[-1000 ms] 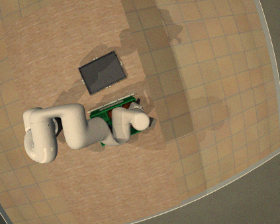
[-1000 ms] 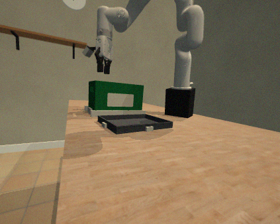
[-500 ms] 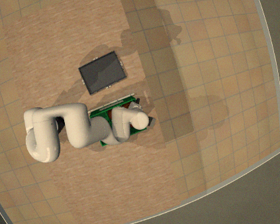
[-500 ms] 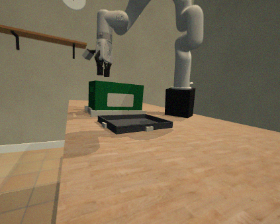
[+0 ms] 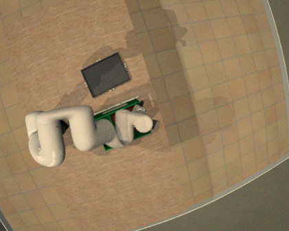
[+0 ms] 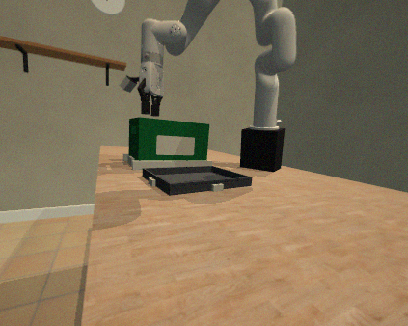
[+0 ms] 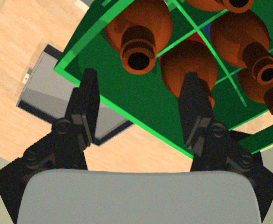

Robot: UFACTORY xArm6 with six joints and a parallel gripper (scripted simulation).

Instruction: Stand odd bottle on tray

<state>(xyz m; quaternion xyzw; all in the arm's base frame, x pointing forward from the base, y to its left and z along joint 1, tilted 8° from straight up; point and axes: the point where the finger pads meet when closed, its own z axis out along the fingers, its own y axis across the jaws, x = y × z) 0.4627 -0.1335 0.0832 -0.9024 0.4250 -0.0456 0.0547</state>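
Now: hand 90 mm past the brown bottle and 120 mm above it. The rest, counted from my hand: tray: 50 mm behind, 250 mm to the left, 190 mm below; then green crate: 90 mm behind, 40 mm to the right, 120 mm below.
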